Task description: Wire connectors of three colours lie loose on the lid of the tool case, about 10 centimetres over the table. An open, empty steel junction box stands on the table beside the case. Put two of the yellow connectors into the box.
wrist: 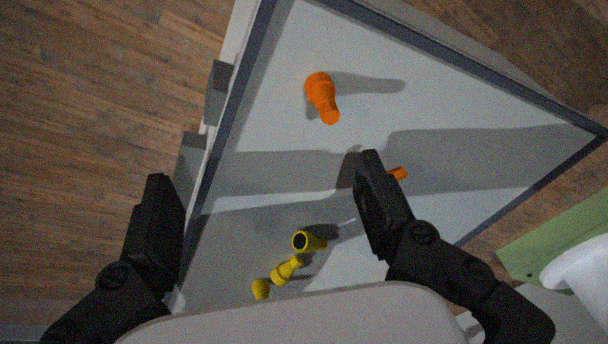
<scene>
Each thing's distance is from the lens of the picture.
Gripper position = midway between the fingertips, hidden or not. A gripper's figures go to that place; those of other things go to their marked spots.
gripper [268,181]: 15 cm
orange connector [320,90]: 12 cm
</scene>
